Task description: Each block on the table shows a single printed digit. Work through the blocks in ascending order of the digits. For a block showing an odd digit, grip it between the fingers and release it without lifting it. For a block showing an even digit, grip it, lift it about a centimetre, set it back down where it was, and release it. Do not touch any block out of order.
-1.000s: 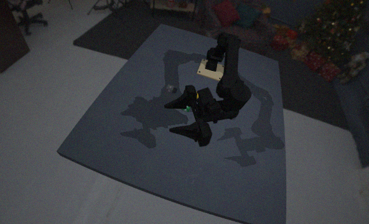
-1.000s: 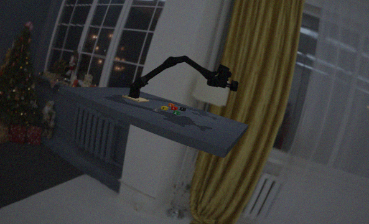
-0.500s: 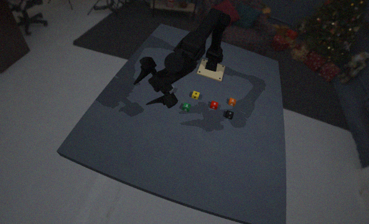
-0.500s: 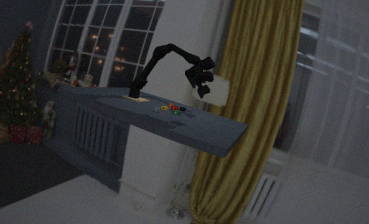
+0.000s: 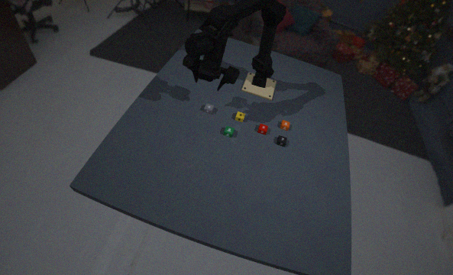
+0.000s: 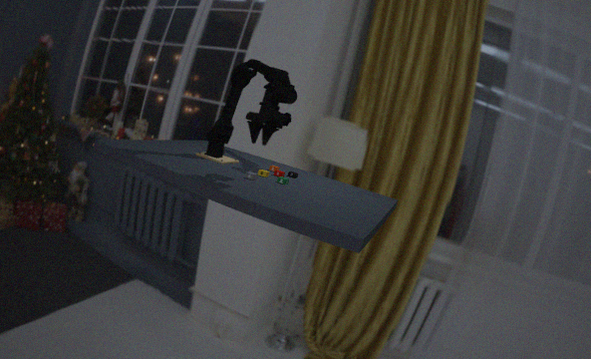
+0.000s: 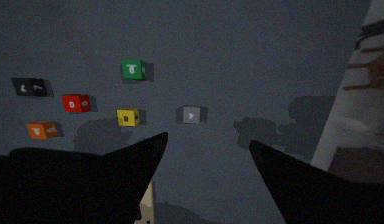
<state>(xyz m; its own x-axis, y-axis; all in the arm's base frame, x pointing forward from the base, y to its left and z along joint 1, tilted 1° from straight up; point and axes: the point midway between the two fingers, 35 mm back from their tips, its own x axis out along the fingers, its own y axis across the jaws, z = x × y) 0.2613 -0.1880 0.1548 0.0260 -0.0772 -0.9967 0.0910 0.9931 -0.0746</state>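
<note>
Now: gripper tip 20 mm short of the red block, 240 mm to the right of it and 120 mm above it. Also, from my gripper tip: green block (80 mm ahead, 120 mm to the left, 120 mm below); grey block (10 mm behind, 20 mm to the left, 120 mm below); yellow block (10 mm behind, 150 mm to the left, 120 mm below).
</note>
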